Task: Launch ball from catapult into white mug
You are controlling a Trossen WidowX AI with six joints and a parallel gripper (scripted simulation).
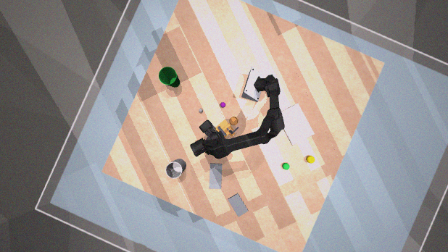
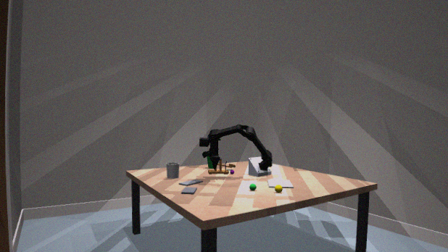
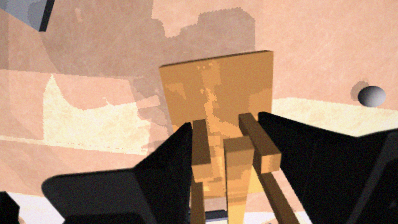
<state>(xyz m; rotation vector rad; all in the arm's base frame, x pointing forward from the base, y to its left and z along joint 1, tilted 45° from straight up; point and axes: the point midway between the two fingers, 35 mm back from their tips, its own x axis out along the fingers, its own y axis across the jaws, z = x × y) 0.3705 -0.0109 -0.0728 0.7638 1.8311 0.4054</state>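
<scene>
Now: the purple ball 180 mm behind my gripper tip, 60 mm to the right of it and 50 mm below it. The rest, counted from my gripper tip: small grey ball 160 mm to the right, 80 mm behind, 50 mm below; white mug 270 mm ahead, 100 mm to the right, 30 mm below; orange catapult 60 mm behind, 40 mm to the left, 20 mm above.
</scene>
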